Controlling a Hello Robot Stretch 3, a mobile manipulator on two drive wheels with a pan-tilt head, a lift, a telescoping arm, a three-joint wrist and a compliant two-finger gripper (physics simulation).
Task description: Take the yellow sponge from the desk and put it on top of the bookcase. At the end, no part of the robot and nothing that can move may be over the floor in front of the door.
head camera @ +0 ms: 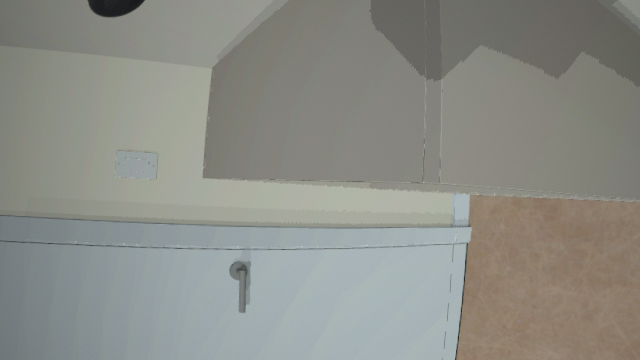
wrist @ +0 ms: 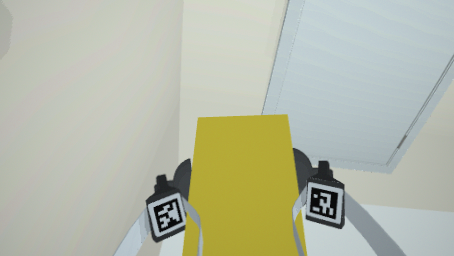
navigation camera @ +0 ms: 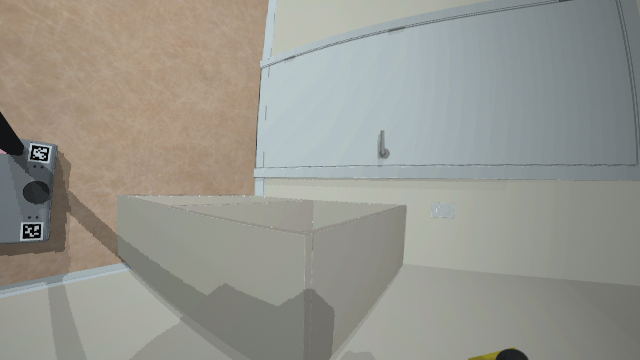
I see my gripper (wrist: 242,173), a yellow sponge (wrist: 243,185), a door (head camera: 77,282) and a beige bookcase (head camera: 536,103).
The door is seen too in the wrist view (wrist: 358,89) and in the navigation camera view (navigation camera: 518,97). The beige bookcase also shows in the navigation camera view (navigation camera: 247,284). The head camera view does not show the yellow sponge: it is out of frame.
